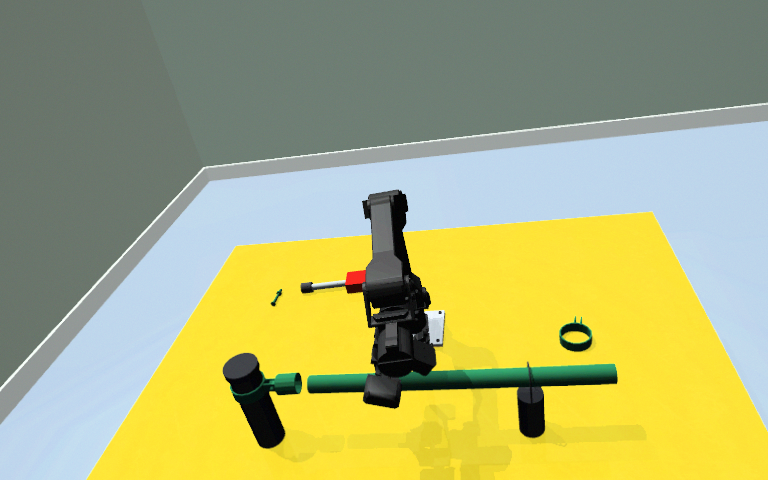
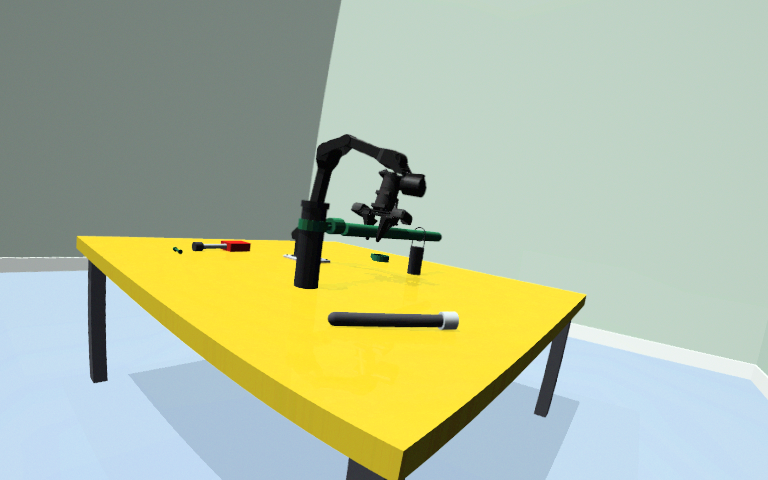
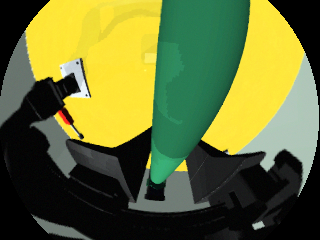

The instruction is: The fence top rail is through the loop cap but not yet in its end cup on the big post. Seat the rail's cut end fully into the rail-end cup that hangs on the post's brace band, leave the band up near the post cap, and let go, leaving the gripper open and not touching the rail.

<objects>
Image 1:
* gripper: 380, 392
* green top rail: 506, 377
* red-handled tool: 353, 283
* short black post: 530, 400
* big black post: 264, 421
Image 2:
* gripper: 371, 240
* green top rail: 393, 233
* big black post: 310, 243
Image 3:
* gripper: 168, 131
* green top rail: 198, 56
</objects>
